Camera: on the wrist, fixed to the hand. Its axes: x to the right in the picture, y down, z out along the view.
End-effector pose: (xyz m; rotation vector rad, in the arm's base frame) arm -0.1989 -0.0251 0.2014 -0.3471 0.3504 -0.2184
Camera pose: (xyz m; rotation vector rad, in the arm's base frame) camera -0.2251 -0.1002 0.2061 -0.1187 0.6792 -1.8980
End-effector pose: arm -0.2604 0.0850 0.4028 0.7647 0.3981 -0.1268
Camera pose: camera -0.2926 0.0505 0.3387 0.6702 1.6145 -1.3923
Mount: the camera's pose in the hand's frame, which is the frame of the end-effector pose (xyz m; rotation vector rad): -0.0053 -0.0745 -0.0276 0.3405 0.7102 -1.5168
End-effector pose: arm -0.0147 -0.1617 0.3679 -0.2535 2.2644 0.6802
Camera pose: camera 0.0001 -0.2393 0.3583 -1.9531 1.9158 -0.6826
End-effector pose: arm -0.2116 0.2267 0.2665 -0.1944 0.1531 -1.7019
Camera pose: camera -0.2889 0.2420 0.2552 -0.6923 -0.2354 2.8866
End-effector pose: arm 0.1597 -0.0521 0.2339 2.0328 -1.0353 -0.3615
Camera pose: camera 0.2125 -0.0081 0.1936 2.5718 1.0610 -0.1430
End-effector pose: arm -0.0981 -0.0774 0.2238 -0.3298 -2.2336 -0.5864
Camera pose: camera -0.1078 -0.1557 0.2132 1.6083 -1.4586 -0.8190
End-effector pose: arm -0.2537 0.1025 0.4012 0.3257 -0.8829 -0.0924
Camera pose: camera -0.2317 0.0398 0.3574 1.2092 0.2218 -1.1568
